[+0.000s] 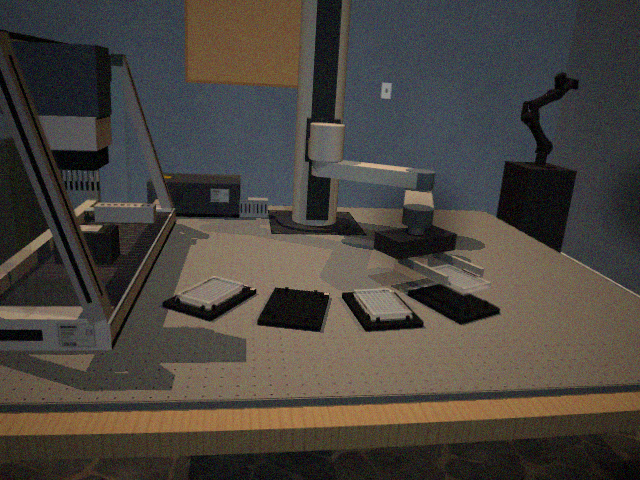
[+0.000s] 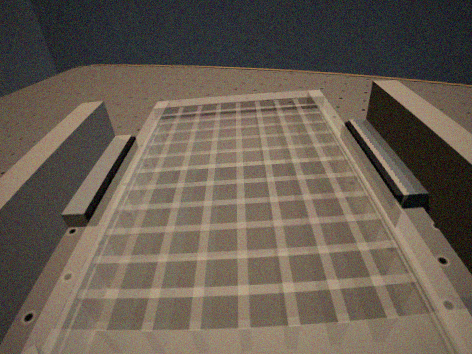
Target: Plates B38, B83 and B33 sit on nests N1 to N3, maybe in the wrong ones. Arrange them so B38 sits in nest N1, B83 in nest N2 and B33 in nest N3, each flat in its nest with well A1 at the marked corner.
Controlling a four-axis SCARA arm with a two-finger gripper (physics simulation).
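Places are measured from the arm's base along level axes (x ahead, y left, z up), in metres.
Where they show: gripper, fingertip midpoint: (image 1: 464, 276) (image 2: 237, 114); arm's base, link origin: (image 1: 313, 225).
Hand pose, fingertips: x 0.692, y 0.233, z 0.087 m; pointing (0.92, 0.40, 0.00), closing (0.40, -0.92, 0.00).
Things, the pixels of their top centre, and the offset from my fingertips. "spot": a spot on its surface instead. Level surfaces: height alone.
- rightmost black nest, top centre: (image 2: 245, 252) (image 1: 453, 295) dz -0.052, dx -0.021, dy -0.009 m
- leftmost black nest, surface spot: (image 1: 180, 306) spot: dz -0.062, dx +0.008, dy -0.588 m
- third black nest, top centre: (image 1: 381, 302) dz -0.052, dx +0.013, dy -0.182 m
- second nest, top centre: (image 1: 296, 300) dz -0.052, dx +0.004, dy -0.358 m
- table, surface height: dz -0.074 m
- dark box, surface spot: (image 1: 193, 196) spot: dz -0.005, dx -0.727, dy -0.635 m
- small slotted rack, surface spot: (image 1: 253, 198) spot: dz -0.013, dx -0.755, dy -0.437 m
My gripper (image 1: 456, 274) (image 2: 237, 114) is shut on a clear, gridded well plate (image 1: 467, 280) (image 2: 240, 205), gripped by its two long sides. It holds the plate raised just behind the rightmost black nest (image 1: 457, 305), which bears no plate. A white plate (image 1: 212, 291) sits in the leftmost black nest (image 1: 180, 306). Another white plate (image 1: 383, 303) sits in the third black nest (image 1: 393, 326) from the left. The second nest (image 1: 293, 310) is bare. Plate names, nest labels, well A1 and the corner marks are too small or blurred to read.
A framed machine (image 1: 143, 258) stands on the left of the table (image 1: 320, 372). A dark box (image 1: 193, 196) and a small slotted rack (image 1: 253, 198) stand at the back, left of the arm's column (image 1: 301, 170). A dark pedestal (image 1: 535, 206) with a small arm stands beyond the right edge.
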